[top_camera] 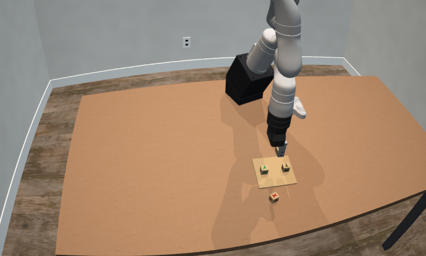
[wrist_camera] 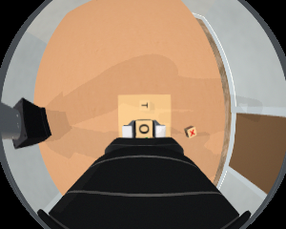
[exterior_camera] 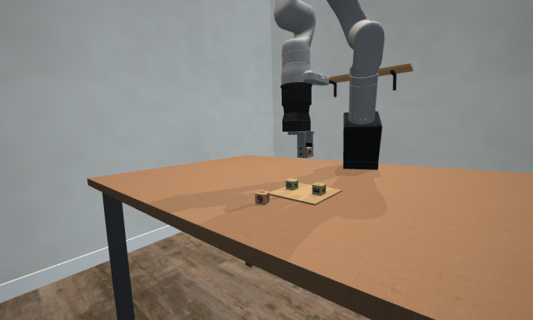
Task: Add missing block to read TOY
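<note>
My gripper is now 110 mm above the tan mat. The rest, counted from my hand: O block 10 mm below.
</note>
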